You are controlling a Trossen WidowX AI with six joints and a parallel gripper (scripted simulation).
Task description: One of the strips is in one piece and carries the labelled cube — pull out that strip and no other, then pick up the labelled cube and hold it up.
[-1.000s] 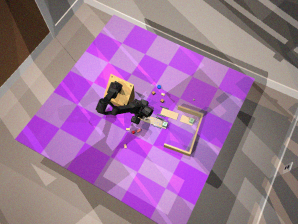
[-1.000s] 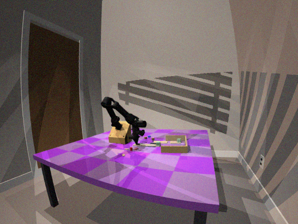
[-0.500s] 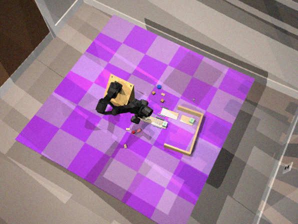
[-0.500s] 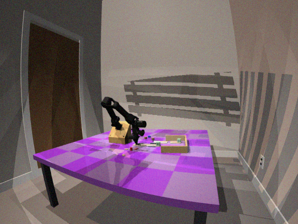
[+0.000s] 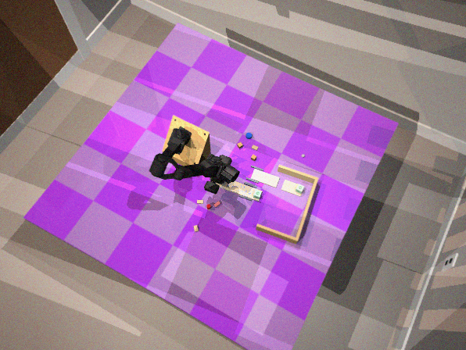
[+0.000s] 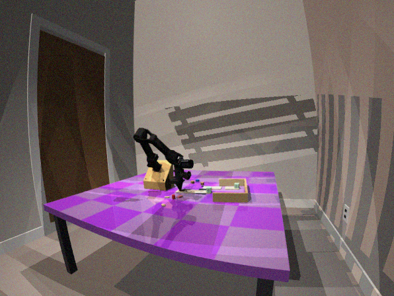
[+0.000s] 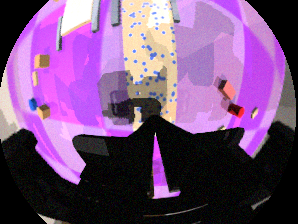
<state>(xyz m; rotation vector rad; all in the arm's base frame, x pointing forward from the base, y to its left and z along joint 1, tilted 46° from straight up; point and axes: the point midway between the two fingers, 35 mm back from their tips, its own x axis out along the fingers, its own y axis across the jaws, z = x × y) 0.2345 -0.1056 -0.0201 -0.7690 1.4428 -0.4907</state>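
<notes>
Now: gripper tip 18 cm short of the strip and 13 cm to the right of it. From my gripper tip the other things lie so: red piece 3 cm ahead, 14 cm to the right, 1 cm above; then blue disc 1 cm behind, 29 cm to the left.
</notes>
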